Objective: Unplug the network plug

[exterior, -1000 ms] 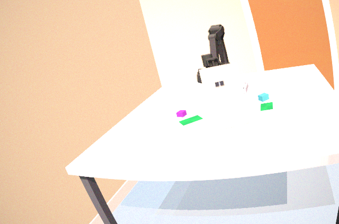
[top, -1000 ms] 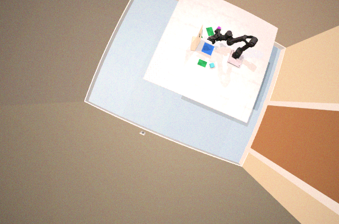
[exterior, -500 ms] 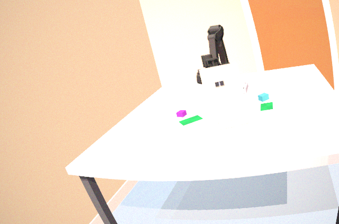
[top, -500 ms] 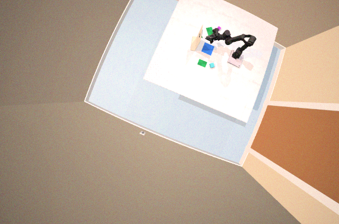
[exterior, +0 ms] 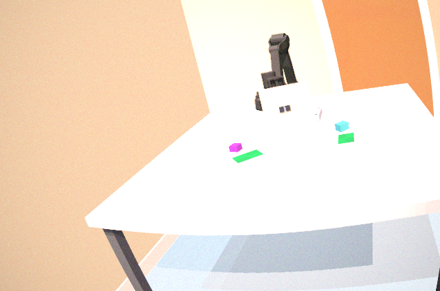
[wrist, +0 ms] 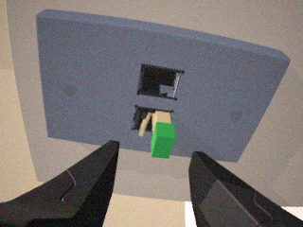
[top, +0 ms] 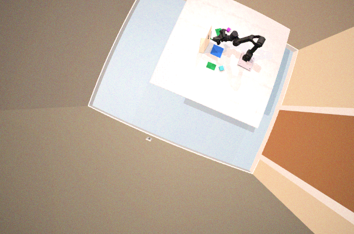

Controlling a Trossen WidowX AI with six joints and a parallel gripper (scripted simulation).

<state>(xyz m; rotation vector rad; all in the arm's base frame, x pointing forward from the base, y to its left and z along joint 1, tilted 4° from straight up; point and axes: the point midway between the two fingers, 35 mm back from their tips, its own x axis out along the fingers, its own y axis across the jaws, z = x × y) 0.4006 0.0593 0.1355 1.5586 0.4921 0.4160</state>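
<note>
My gripper tip is 2 cm short of the green network plug and 1 cm to the right of it. The rest, counted from my gripper tip: green patch 13 cm behind, 18 cm to the left, 19 cm below; blue marked square 11 cm behind, 1 cm to the right, 19 cm below; upright panel 4 cm ahead, 1 cm to the left, 7 cm below.
</note>
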